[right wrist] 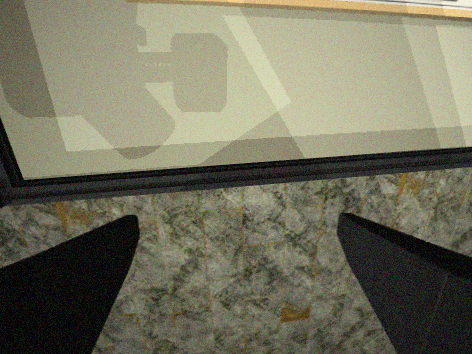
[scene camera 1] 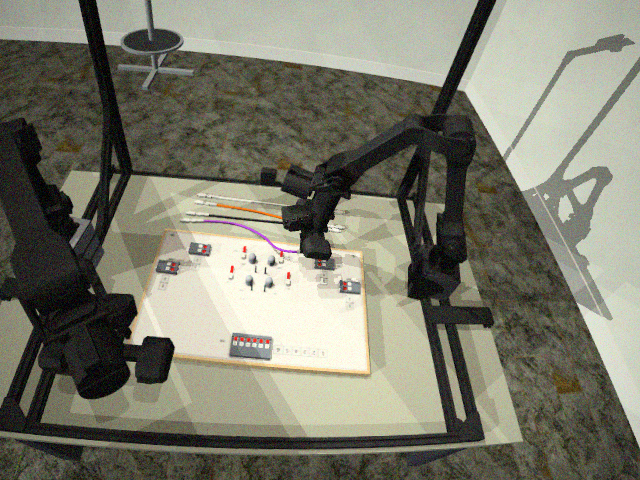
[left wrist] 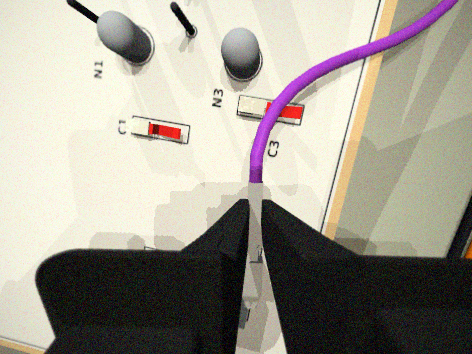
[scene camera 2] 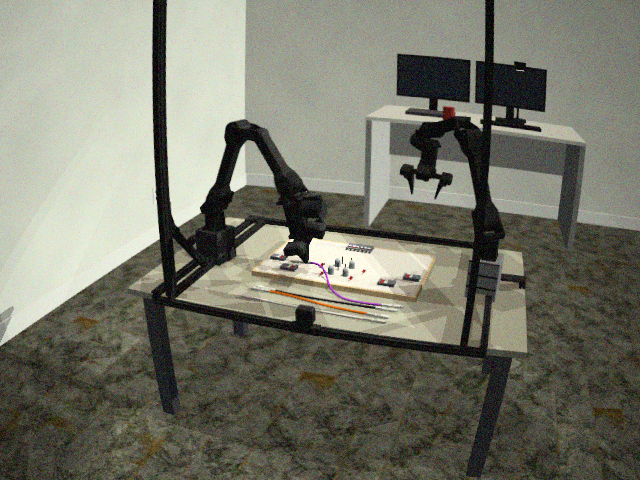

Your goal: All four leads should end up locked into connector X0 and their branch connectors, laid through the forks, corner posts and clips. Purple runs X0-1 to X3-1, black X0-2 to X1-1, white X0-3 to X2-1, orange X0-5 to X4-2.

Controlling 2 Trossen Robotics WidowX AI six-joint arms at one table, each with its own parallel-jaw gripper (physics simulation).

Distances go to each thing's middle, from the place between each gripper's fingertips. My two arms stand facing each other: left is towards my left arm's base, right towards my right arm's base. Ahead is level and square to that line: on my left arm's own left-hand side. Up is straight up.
Scene:
Right now my left hand is 110 mm short of the white board (scene camera 1: 315, 329), 100 mm to the left of it and 40 mm above it.
Now: the white board 27 cm behind my right hand, 20 cm to the left of it and 18 cm below it.

